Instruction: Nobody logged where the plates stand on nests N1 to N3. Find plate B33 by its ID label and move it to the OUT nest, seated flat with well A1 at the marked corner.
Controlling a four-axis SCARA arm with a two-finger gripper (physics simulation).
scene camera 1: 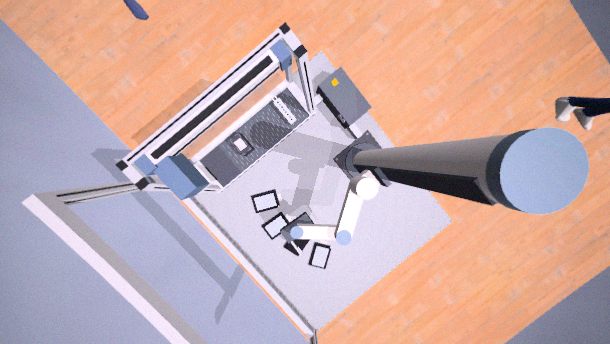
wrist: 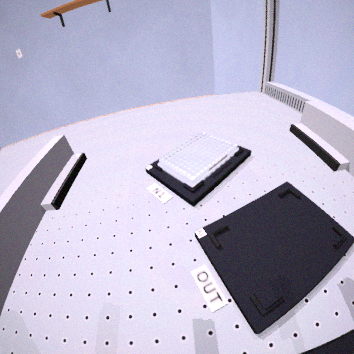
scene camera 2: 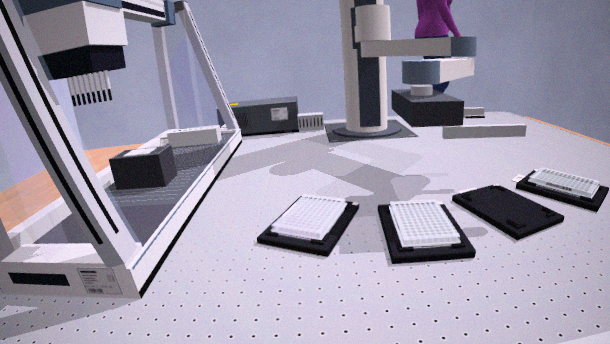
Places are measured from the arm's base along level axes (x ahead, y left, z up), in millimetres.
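Where they show: gripper, fingertip midpoint: (scene camera 1: 312, 246) (wrist: 187, 125) (scene camera 2: 501, 120); arm's base at its link origin: (scene camera 2: 366, 132).
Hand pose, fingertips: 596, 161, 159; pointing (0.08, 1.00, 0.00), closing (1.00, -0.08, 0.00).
Note:
Each offset is from my fingertips to the top centre of the thing, as dx, dy, dz. "spot": to the spot under its first point.
My gripper (scene camera 2: 478, 121) (wrist: 187, 125) is open and empty, its two fingers far apart above the table, behind the nests in scene camera 2. In the wrist view a clear plate @(+38, +146, -120) (wrist: 200, 154) (scene camera 2: 562, 181) (scene camera 1: 320, 255) lies on black nest N1 (wrist: 225, 184) (scene camera 2: 602, 196). Marks on its side are too small to read. The black OUT nest @(+92, -30, -128) (wrist: 280, 245) (scene camera 2: 505, 210) holds no plate; its white corner tag @(spot: +6, +1, -134) (wrist: 201, 233) is beside the OUT sign. Other clear plates sit on N2 @(+128, -206, -120) (scene camera 2: 425, 222) (scene camera 1: 276, 225) and N3 @(+75, -379, -120) (scene camera 2: 311, 217) (scene camera 1: 265, 201); their ID labels are not readable.
A framed pipetting machine (scene camera 2: 75, 280) (scene camera 1: 217, 100) stands left of the nests in scene camera 2, with a dark block @(spot: -31, -719, -51) (scene camera 2: 142, 167) on its deck. A dark grey box @(spot: -712, -557, -31) (scene camera 1: 345, 97) (scene camera 2: 262, 117) stands near the arm's column (scene camera 2: 371, 75). N2 is directly beside the OUT nest.

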